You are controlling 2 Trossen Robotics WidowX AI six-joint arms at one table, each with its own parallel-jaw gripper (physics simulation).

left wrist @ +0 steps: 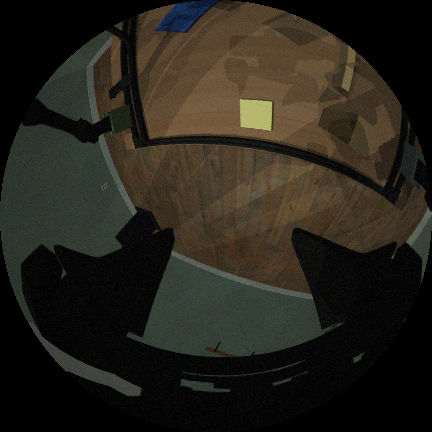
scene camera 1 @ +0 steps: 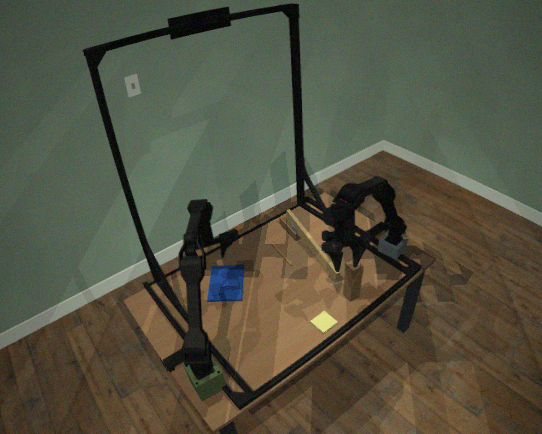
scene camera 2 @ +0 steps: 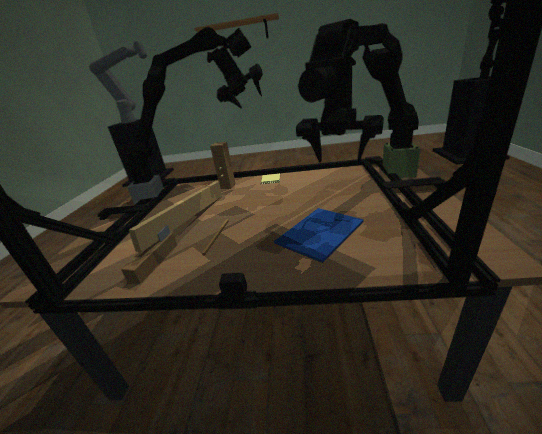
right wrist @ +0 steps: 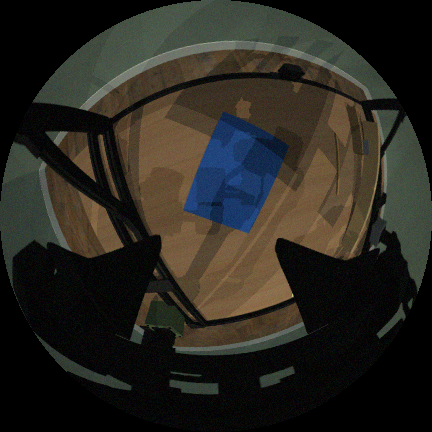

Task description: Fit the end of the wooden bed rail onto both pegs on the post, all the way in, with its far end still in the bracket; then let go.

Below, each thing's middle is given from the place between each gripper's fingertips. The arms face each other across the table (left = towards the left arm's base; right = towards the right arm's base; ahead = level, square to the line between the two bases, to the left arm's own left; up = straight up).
Scene:
Right now my left hand is 220 mm above the upright wooden post [scene camera 2: 220,152], 140 mm to the right of it and 80 mm past it. Also, from my left hand: blue mat [scene camera 2: 317,236] 500 mm behind, 300 mm below, 200 mm to the right; then yellow note pad [left wrist: 253,113] 300 mm below, 60 mm behind, 40 mm to the right; then wooden bed rail [scene camera 2: 143,235] 390 mm behind, 250 mm below, 200 mm to the left.
Now: the blue mat 180 mm below my right hand, 60 mm to the left of it and 20 mm behind it. The rest, counted from my right hand: upright wooden post: 400 mm to the left, 390 mm ahead, 90 mm below; then yellow note pad: 420 mm ahead, 210 mm to the left, 180 mm below; then wooden bed rail: 460 mm to the left, 130 mm below, 90 mm ahead.

